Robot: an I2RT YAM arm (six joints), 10 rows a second.
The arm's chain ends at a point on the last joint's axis. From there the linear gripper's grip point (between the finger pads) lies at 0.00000 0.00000 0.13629 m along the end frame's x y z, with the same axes.
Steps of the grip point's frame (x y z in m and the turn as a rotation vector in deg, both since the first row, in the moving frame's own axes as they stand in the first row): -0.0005 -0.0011 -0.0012 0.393 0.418 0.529; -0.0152 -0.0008 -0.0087 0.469 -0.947 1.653; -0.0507 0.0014 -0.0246 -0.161 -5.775 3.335; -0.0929 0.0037 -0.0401 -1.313 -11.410 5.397; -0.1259 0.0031 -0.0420 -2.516 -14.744 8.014; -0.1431 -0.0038 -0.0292 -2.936 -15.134 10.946
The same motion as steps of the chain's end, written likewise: -0.0015 -0.0002 -0.0012 0.393 0.418 0.529; -0.0130 0.0003 -0.0087 0.469 -0.947 1.653; -0.0370 0.0014 -0.0239 -0.161 -5.775 3.335; -0.0658 0.0019 -0.0374 -1.313 -11.410 5.397; -0.0909 -0.0004 -0.0374 -2.516 -14.744 8.014; -0.1071 -0.0073 -0.0243 -2.936 -15.134 10.946
